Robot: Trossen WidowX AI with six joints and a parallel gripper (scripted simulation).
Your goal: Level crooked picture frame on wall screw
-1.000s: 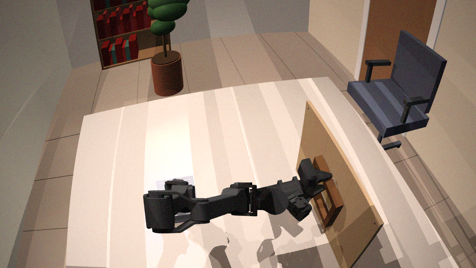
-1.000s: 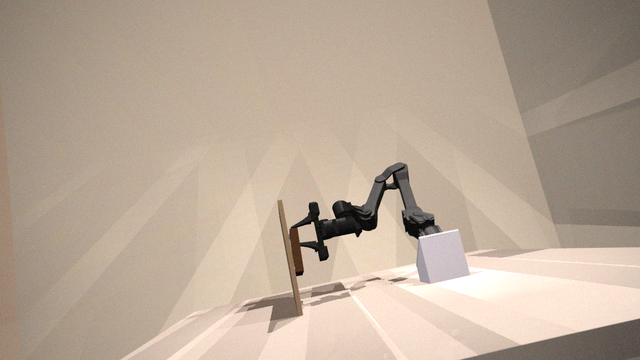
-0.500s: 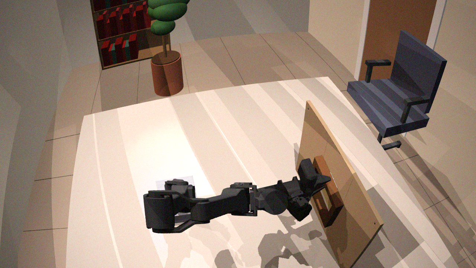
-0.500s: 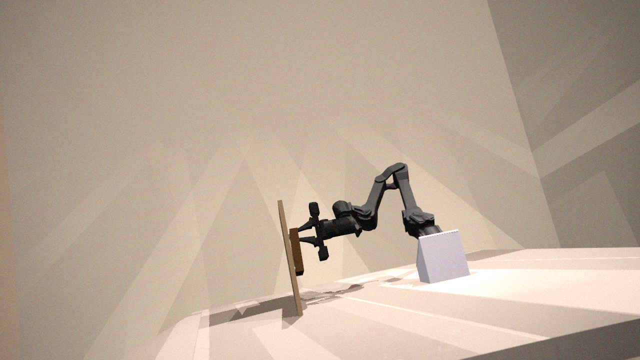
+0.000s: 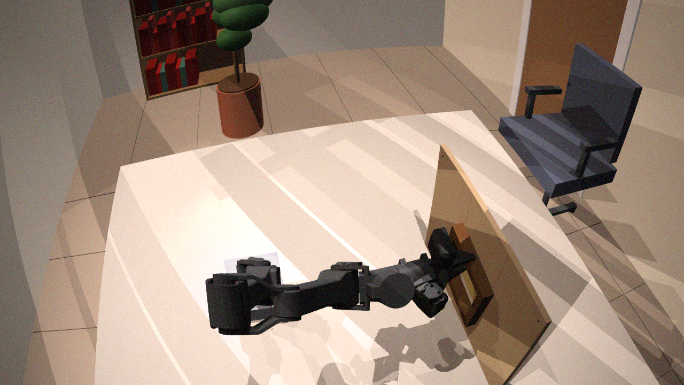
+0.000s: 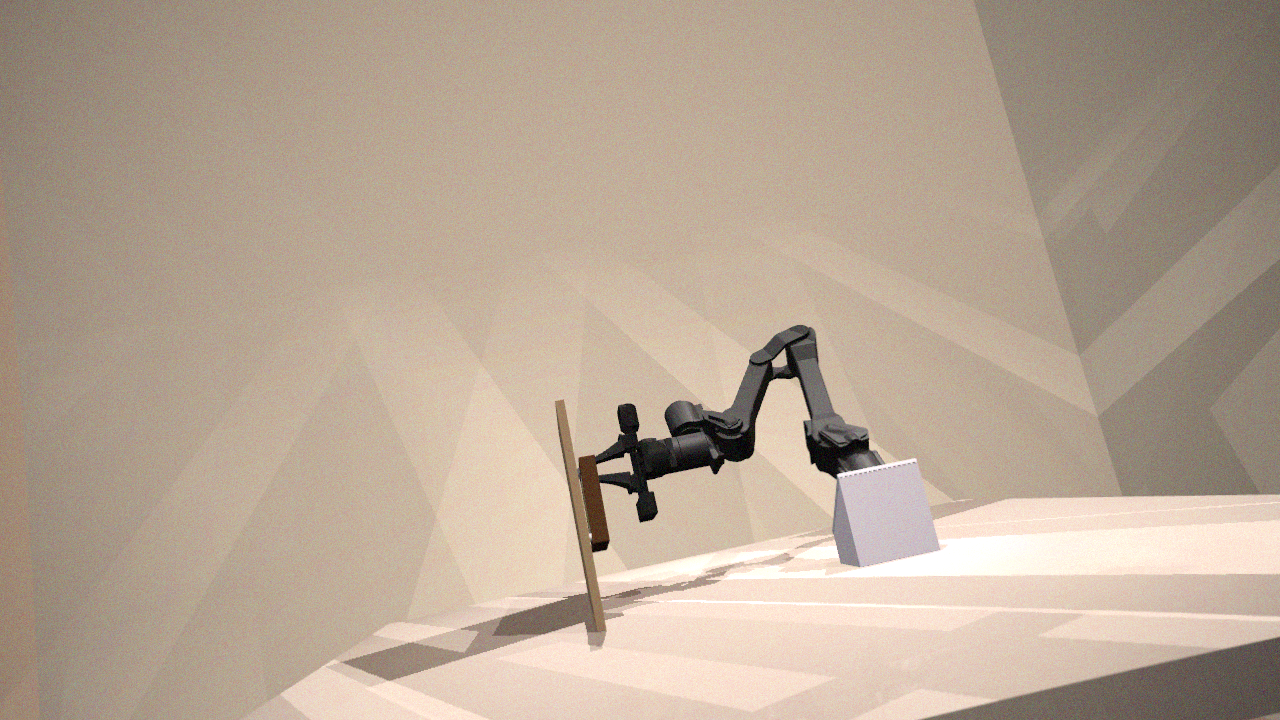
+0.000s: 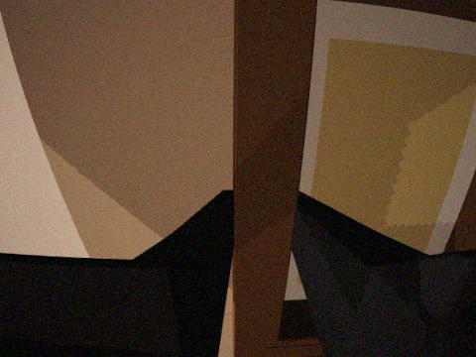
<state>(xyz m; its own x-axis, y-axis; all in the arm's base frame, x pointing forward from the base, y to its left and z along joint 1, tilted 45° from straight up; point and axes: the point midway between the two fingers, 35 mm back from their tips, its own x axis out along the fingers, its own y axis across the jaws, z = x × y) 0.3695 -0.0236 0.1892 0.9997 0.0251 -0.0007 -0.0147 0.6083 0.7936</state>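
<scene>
Now: the picture frame 5 cm below my gripper tip. From my gripper tip the other things lie so: board wall 6 cm below, 2 cm ahead.
</scene>
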